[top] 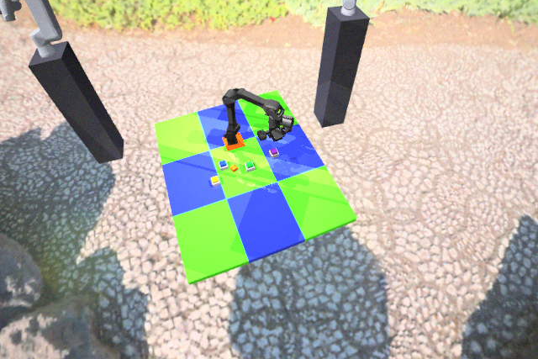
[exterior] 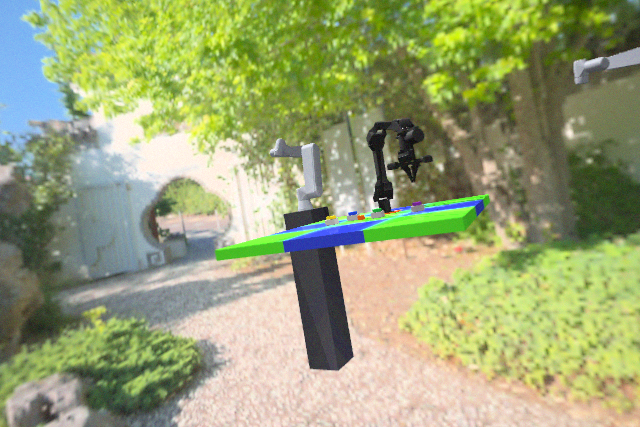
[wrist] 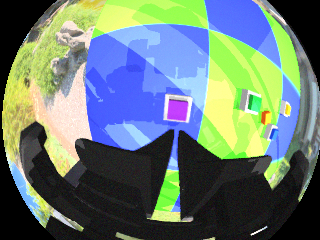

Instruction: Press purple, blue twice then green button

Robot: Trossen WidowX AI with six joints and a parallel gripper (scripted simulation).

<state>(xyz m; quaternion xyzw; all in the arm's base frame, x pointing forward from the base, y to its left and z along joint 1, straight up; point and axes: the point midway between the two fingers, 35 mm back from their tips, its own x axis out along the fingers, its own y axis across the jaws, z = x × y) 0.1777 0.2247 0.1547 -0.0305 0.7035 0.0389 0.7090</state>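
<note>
My gripper tip is 31 cm to the left of the blue button and 9 cm above it. Round my gripper tip: small orange block 26 cm to the right, 11 cm below, 4 cm ahead; then green button 17 cm to the right, 9 cm below, 6 cm ahead; then purple button 9 cm below.
</note>
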